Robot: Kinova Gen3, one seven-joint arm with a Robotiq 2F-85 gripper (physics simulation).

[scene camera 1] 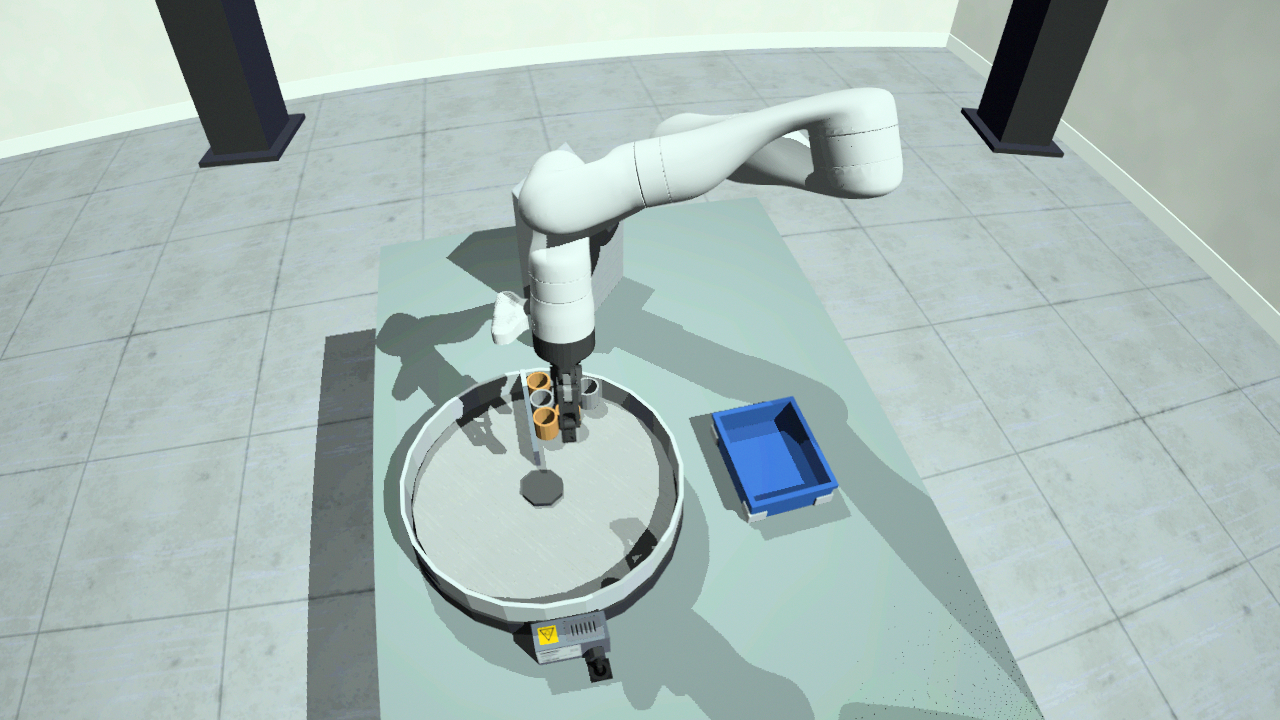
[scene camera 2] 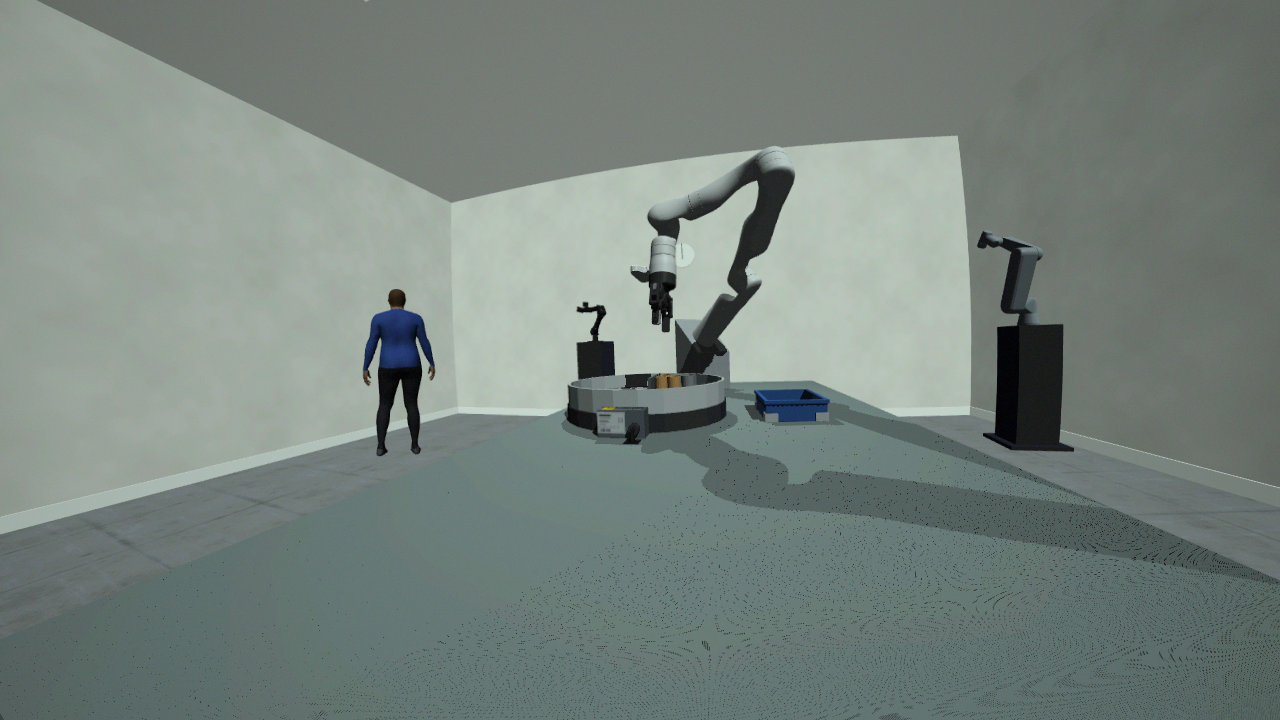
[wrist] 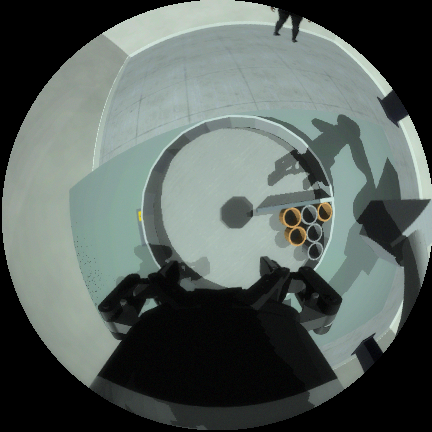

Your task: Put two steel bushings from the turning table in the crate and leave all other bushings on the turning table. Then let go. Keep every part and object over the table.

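Where they show: gripper, between the fingertips: [scene camera 1: 569, 417] [scene camera 2: 661, 328] [wrist: 218, 267]; arm's base, origin of its link: [scene camera 2: 702, 338] [wrist: 412, 242].
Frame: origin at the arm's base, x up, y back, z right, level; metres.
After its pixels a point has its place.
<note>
The turning table [scene camera 1: 677, 474] {x -0.145, y -0.461, z -0.157 m} [scene camera 2: 702, 394] {x -0.134, y -0.581, z -0.135 m} [wrist: 200, 170] {x -0.153, y -0.555, z 0.140 m} holds three steel and three orange bushings upright, grouped against one side of a divider near the rim. The steel ones [wrist: 302, 214] {x -0.154, y -0.328, z 0.049 m} [wrist: 321, 232] {x -0.115, y -0.295, z 0.016 m} [wrist: 315, 258] {x -0.116, y -0.300, z -0.039 m} stand in a row in the wrist view; in scene camera 1 one steel bushing [scene camera 1: 590, 402] {x -0.135, y -0.323, z -0.026 m} shows right of the fingers. Orange bushings [scene camera 1: 546, 432] {x -0.132, y -0.385, z 0.043 m} [wrist: 283, 220] {x -0.116, y -0.382, z 0.038 m} stand beside the steel ones, some partly hidden by the gripper in scene camera 1. My gripper [scene camera 1: 570, 433] {x 0.025, y -0.478, z -0.002 m} [scene camera 2: 660, 324] {x 0.025, y -0.478, z -0.002 m} [wrist: 218, 267] {x 0.025, y -0.478, z -0.002 m} is open and empty, high above the turning table. The blue crate [scene camera 1: 792, 503] {x -0.184, y -0.500, z -0.338 m} [scene camera 2: 792, 411] {x -0.183, y -0.502, z -0.328 m} looks empty.
The thin divider [scene camera 1: 529, 420] {x -0.113, y -0.375, z 0.068 m} [wrist: 295, 205] {x -0.113, y -0.359, z 0.067 m} runs from near the dark hub [scene camera 1: 541, 488] {x -0.146, y -0.480, z 0.049 m} [wrist: 237, 212] {x -0.145, y -0.471, z 0.049 m} to the rim. A drive box [scene camera 1: 570, 637] {x -0.148, y -0.715, z 0.005 m} [scene camera 2: 622, 421] {x -0.171, y -0.725, z -0.003 m} sits at the turning table's front. A person [scene camera 2: 398, 340] stands on the floor left of the table.
</note>
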